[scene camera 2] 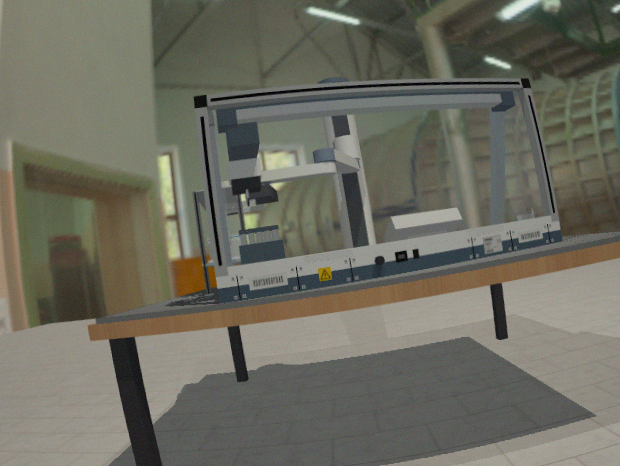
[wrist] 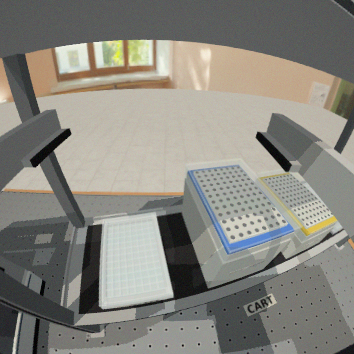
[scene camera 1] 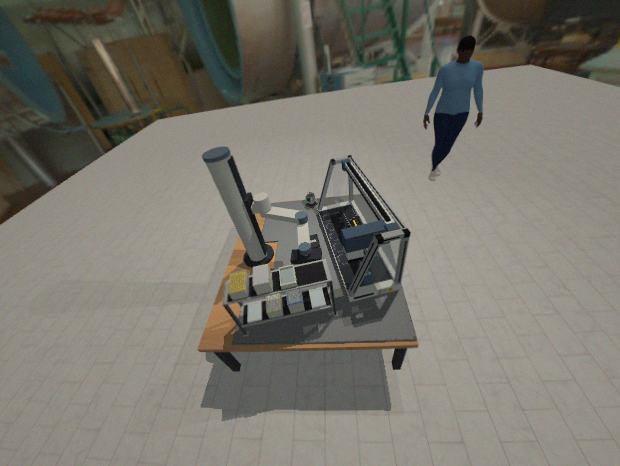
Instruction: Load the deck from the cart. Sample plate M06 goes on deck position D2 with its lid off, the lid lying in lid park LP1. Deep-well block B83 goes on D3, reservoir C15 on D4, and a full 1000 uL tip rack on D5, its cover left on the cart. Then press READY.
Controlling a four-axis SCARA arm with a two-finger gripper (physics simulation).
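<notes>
My gripper (scene camera 1: 306,254) (wrist: 161,118) is open and empty beside the cart (scene camera 1: 235,318) (wrist: 125,312), on the arm's side. On the lower shelf are a low pale plate (scene camera 1: 317,296) (wrist: 134,261), a tall blue-topped tip rack (scene camera 1: 294,299) (wrist: 237,205), a yellow-edged tip rack (scene camera 1: 273,304) (wrist: 299,200) and another pale plate (scene camera 1: 254,310). The upper shelf holds a yellow tip rack (scene camera 1: 237,283), a tall white block (scene camera 1: 261,278) and a pale lidded plate (scene camera 1: 287,275). Labels M06, B83 and C15 cannot be read. The deck (scene camera 1: 336,255) stands across from the arm, its positions unclear.
The deck's frame (scene camera 1: 404,255) (scene camera 2: 206,175) surrounds a gantry head (scene camera 1: 364,236) (scene camera 2: 243,140). A tube rack (scene camera 2: 261,252) shows behind the front panel. The arm's column (scene camera 1: 235,210) stands behind the cart. A small device (scene camera 1: 310,198) sits at the far table edge. A person (scene camera 1: 458,92) is on the floor beyond.
</notes>
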